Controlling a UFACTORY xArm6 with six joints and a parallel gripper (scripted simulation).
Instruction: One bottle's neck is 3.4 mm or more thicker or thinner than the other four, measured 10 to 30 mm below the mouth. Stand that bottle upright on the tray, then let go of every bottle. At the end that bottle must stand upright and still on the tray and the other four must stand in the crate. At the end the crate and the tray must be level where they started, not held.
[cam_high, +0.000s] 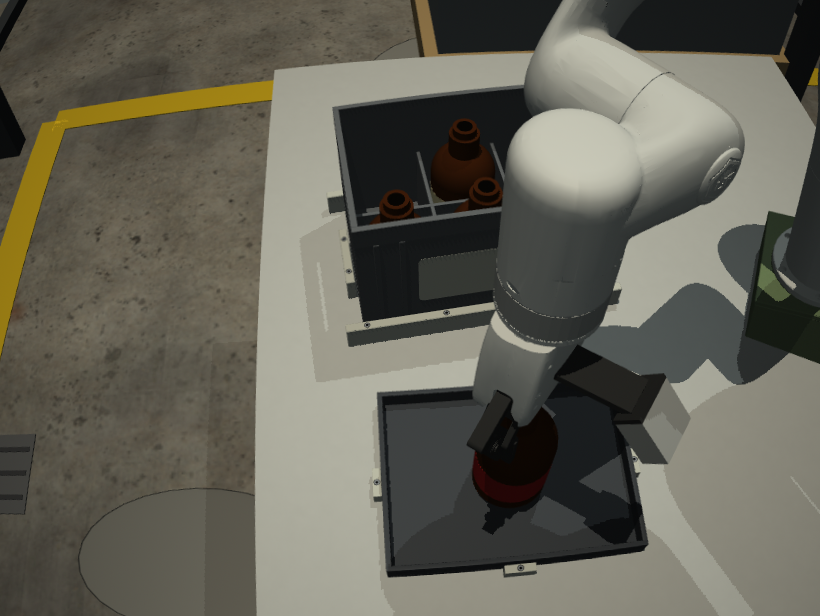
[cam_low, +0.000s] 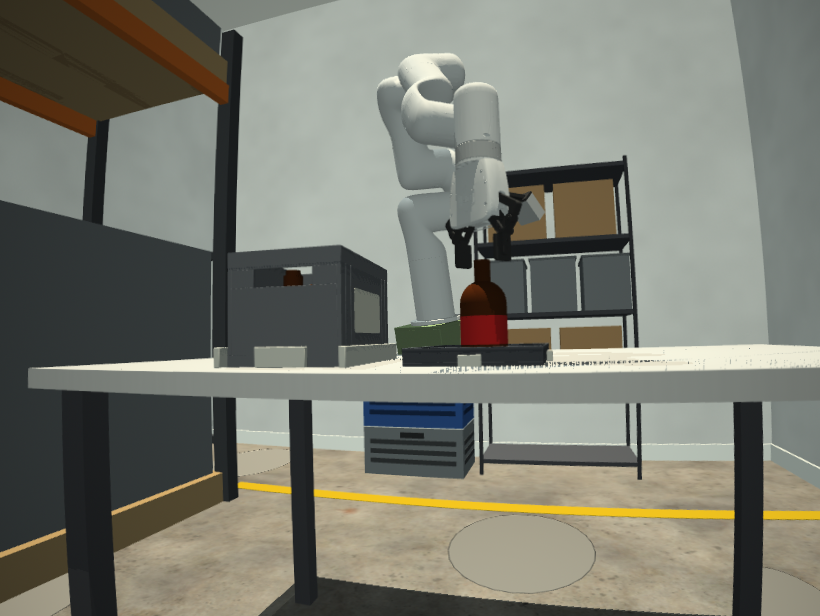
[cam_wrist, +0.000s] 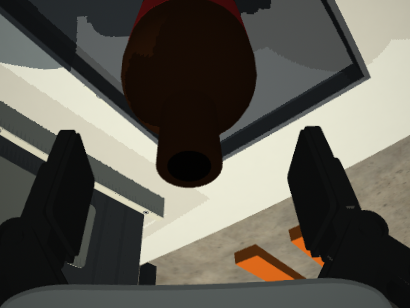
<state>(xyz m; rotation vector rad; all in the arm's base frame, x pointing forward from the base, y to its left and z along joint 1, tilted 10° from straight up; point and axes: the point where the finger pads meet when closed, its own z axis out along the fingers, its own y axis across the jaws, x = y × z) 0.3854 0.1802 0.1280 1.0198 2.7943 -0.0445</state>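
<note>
My gripper is now 80 mm above the glass bottle. The rest, counted from my hand: dark tray 150 mm below; then dark crate 290 mm to the right, 80 mm below.
</note>
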